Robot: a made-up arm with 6 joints. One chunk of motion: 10 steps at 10 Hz.
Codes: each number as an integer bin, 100 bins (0 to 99) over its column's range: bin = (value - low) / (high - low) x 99, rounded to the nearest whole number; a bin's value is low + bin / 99 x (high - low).
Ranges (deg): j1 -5.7..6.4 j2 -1.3..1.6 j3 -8.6..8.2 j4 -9.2..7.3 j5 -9..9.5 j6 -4..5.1
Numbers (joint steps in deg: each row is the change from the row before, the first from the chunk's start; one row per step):
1: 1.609 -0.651 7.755 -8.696 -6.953 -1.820
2: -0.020 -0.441 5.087 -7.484 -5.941 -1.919
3: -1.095 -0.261 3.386 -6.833 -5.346 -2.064
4: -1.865 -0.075 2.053 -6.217 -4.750 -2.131
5: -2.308 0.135 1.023 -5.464 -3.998 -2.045
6: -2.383 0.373 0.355 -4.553 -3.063 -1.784
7: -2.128 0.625 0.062 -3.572 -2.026 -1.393
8: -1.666 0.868 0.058 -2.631 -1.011 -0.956
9: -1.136 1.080 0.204 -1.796 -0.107 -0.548
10: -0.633 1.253 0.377 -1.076 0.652 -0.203
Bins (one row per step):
1: 60 22 96 3 11 24
2: 46 29 81 10 16 23
3: 38 35 71 14 20 21
4: 31 42 63 18 23 20
5: 28 49 57 22 27 21
6: 27 57 53 28 32 24
7: 29 66 51 34 37 28
8: 33 74 51 39 43 33
9: 37 81 52 44 48 38
10: 41 87 53 49 52 41

